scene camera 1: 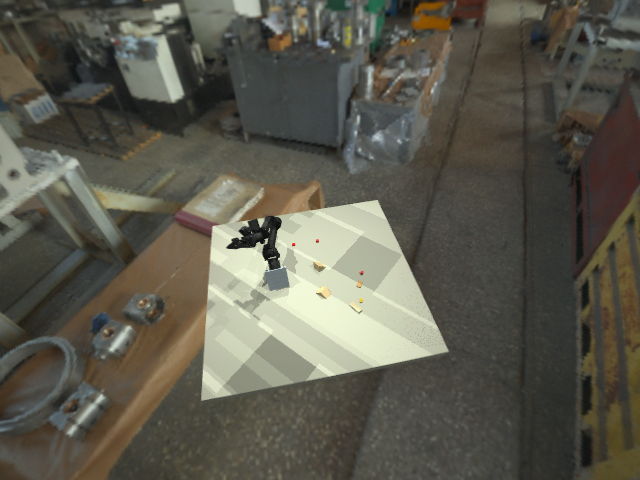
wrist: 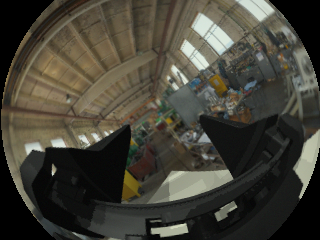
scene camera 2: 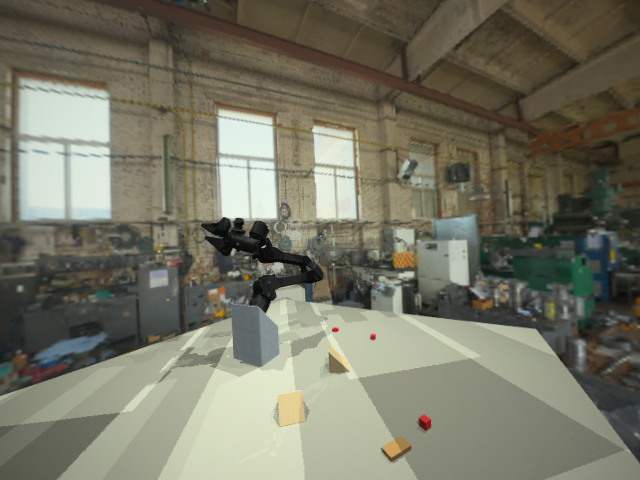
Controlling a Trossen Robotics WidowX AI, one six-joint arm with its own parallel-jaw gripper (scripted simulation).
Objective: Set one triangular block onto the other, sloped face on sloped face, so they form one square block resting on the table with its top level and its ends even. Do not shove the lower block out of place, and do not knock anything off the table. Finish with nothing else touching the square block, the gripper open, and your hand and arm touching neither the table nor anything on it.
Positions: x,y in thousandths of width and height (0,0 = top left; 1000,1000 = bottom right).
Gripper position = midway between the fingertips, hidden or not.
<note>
My gripper (scene camera 2: 318,482) is open and holds nothing.
My gripper also shows in the wrist view (wrist: 520,515).
</note>
